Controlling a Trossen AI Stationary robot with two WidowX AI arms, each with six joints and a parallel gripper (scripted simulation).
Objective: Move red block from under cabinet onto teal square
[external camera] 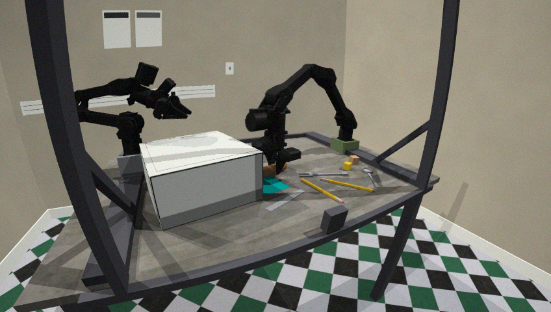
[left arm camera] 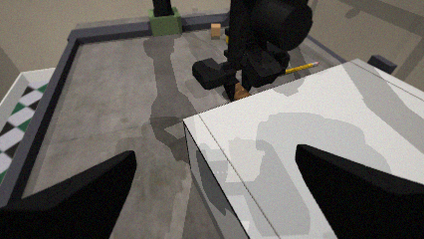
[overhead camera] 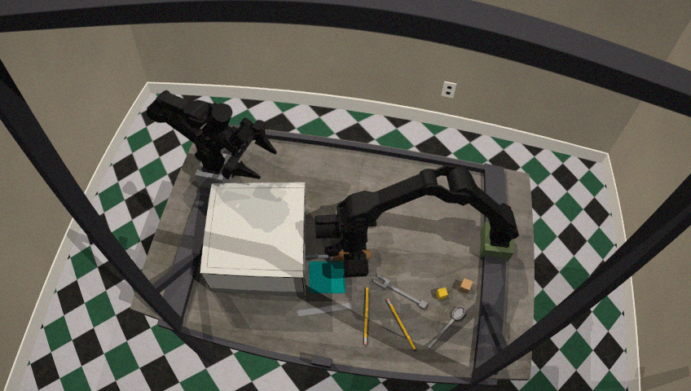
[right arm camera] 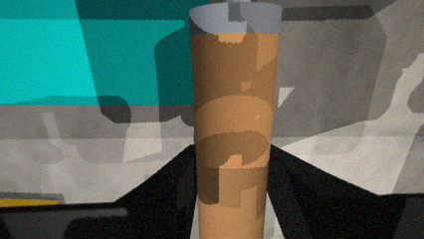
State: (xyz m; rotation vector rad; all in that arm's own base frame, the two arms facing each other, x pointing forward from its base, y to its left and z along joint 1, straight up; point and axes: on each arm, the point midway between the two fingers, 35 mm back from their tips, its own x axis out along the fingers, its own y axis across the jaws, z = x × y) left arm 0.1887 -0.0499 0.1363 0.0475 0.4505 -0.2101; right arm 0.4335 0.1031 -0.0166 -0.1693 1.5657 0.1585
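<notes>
Now: the teal square 80 mm behind my right hand, 50 mm to the left of it and 40 mm below it. From my right hand the other things lie so: grey strip: 180 mm behind, 30 mm to the left, 40 mm below; red block: 110 mm behind, 240 mm to the left, 20 mm below; forked wrench: 70 mm behind, 160 mm to the right, 30 mm below.
</notes>
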